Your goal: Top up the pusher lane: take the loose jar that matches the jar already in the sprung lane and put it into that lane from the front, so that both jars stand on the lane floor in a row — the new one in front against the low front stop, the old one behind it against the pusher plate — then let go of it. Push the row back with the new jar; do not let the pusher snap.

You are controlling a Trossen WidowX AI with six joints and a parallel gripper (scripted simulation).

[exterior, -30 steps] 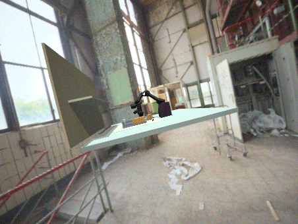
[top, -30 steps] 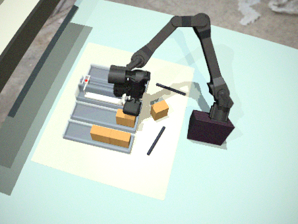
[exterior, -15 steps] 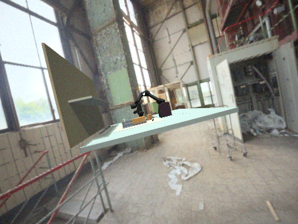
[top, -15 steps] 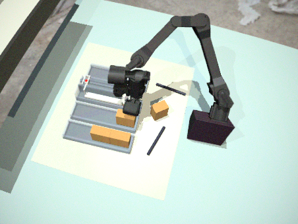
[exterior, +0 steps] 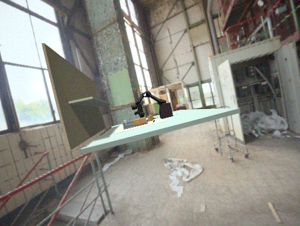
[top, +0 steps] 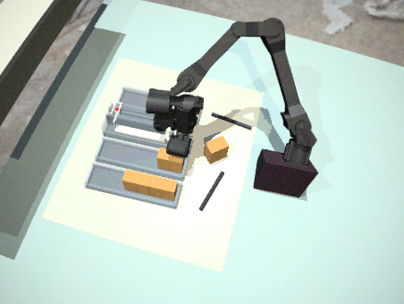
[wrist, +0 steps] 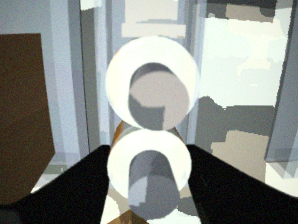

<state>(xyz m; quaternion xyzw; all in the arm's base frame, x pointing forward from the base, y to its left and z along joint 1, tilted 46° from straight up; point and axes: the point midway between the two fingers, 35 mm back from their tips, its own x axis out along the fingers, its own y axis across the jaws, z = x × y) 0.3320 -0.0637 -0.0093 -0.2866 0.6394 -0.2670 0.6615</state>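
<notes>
The pale plate is 140 mm ahead of my gripper tip, 30 mm to the right of it and 20 mm above it. Also, from my gripper tip: lane 140 mm ahead, 20 mm to the right, 10 mm below.
</notes>
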